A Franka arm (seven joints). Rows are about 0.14 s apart.
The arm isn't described. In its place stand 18 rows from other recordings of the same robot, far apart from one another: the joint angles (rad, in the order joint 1, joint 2, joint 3, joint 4, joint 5, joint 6, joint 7), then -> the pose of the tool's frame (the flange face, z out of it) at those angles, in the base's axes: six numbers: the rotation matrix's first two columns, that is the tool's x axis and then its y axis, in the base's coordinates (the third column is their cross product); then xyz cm.
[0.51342, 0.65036, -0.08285, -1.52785, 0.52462, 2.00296, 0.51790] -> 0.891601, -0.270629, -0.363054, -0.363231, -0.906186, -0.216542, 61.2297, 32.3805, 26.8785
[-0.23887, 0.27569, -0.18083, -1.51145, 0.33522, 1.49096, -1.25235] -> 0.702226, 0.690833, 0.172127, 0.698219, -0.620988, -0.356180, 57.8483, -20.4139, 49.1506
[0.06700, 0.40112, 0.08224, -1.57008, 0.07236, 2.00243, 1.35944] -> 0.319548, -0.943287, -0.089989, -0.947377, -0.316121, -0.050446, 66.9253, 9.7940, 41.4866
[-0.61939, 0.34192, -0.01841, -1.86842, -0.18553, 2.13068, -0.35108] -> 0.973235, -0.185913, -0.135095, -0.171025, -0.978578, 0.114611, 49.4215, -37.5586, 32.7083
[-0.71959, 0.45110, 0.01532, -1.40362, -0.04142, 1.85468, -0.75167] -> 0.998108, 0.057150, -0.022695, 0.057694, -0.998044, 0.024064, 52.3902, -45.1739, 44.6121
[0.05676, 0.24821, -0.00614, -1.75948, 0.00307, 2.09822, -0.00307] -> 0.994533, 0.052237, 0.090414, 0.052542, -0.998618, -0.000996, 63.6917, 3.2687, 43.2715
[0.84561, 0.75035, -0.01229, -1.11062, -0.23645, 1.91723, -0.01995] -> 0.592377, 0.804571, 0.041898, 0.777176, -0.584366, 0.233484, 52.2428, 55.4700, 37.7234
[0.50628, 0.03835, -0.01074, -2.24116, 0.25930, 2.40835, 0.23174] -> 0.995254, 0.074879, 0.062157, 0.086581, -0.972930, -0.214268, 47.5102, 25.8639, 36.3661
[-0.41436, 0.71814, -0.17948, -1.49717, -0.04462, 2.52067, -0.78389] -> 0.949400, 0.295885, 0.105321, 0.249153, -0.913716, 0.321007, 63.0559, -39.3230, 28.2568
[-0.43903, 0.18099, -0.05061, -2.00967, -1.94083, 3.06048, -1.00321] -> -0.383254, 0.415780, -0.824769, 0.609983, 0.784458, 0.112011, 54.2052, -20.4312, 38.3158
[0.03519, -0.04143, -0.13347, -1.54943, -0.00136, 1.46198, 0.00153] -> 0.993974, -0.099319, -0.046378, -0.099614, -0.995018, -0.004083, 52.7768, -5.3876, 64.7445
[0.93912, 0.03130, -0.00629, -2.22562, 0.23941, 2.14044, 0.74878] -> 0.974689, 0.046883, -0.218596, 0.037460, -0.998190, -0.047056, 30.0052, 42.1704, 35.1251
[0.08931, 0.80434, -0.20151, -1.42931, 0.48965, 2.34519, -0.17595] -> 0.969124, -0.200253, 0.143868, -0.165832, -0.961131, -0.220740, 73.8451, -4.5364, 23.3891
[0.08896, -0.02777, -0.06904, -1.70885, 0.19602, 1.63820, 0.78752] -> 0.703559, -0.690072, -0.169721, -0.709228, -0.696878, -0.106569, 54.7511, 3.0087, 58.2151
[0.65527, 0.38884, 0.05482, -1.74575, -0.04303, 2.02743, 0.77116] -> 0.996813, -0.045704, -0.065391, -0.040049, -0.995548, 0.085323, 48.9414, 41.3763, 34.3188
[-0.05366, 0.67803, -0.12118, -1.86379, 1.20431, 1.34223, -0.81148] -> 0.939717, 0.253229, -0.229797, -0.199635, -0.139333, -0.969913, 55.5235, 2.2459, 17.4696
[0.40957, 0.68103, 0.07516, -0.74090, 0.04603, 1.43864, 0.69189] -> 0.975788, -0.214065, -0.044880, -0.217187, -0.972581, -0.083160, 64.5001, 32.0021, 56.0714
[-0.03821, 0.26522, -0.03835, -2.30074, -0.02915, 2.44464, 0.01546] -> 0.990278, -0.068934, -0.120819, -0.066042, -0.997430, 0.027786, 51.3569, -3.9854, 22.2357
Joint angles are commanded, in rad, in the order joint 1, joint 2, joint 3, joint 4, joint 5, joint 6, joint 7. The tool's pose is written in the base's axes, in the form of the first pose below.
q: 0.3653 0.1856 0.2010 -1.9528 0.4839 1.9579 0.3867
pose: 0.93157, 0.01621, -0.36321, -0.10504, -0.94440, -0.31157, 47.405, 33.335, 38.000
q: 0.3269 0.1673 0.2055 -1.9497 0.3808 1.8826 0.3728
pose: 0.93132, 0.04428, -0.36151, -0.04467, -0.97121, -0.23402, 47.728, 30.961, 38.483
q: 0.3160 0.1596 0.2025 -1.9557 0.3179 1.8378 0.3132
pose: 0.92524, 0.11129, -0.36269, 0.04106, -0.97976, -0.19590, 47.563, 29.674, 38.252
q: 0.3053 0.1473 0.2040 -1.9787 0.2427 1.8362 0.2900
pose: 0.92776, 0.14044, -0.34574, 0.09684, -0.98535, -0.14037, 47.438, 28.411, 37.769
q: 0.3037 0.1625 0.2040 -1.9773 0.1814 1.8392 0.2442
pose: 0.92179, 0.19722, -0.33377, 0.17085, -0.97948, -0.10693, 47.794, 27.937, 36.923
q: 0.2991 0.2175 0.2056 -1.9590 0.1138 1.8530 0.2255
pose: 0.91295, 0.22723, -0.33894, 0.21891, -0.97370, -0.06313, 48.841, 27.625, 34.681
